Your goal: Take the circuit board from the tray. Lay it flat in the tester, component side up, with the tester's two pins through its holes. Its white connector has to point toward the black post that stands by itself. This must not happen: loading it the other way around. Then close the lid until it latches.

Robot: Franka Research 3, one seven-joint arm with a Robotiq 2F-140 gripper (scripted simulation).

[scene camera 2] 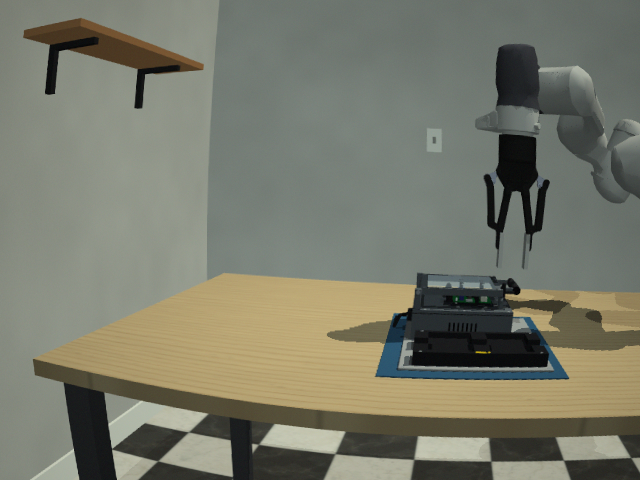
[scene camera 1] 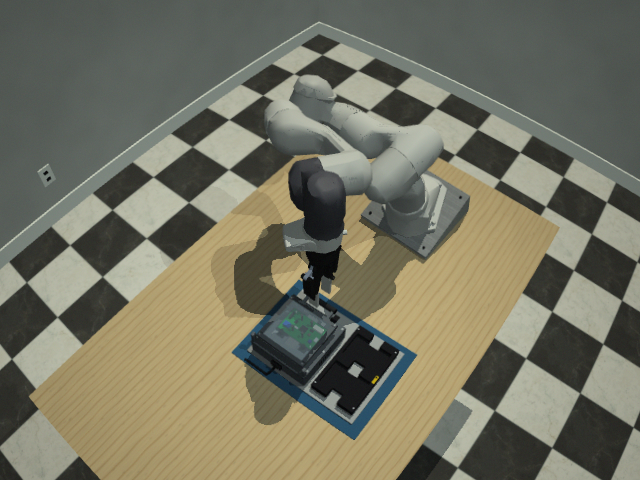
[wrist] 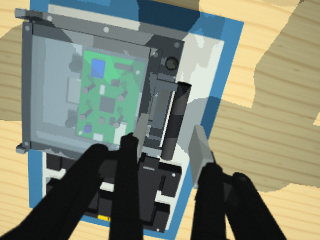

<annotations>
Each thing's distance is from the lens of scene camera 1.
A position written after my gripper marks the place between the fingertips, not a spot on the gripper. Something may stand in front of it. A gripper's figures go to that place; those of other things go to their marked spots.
my gripper [scene camera 1: 319, 297]: 1.41 m
lid [scene camera 1: 297, 331]: 1.40 m
</annotations>
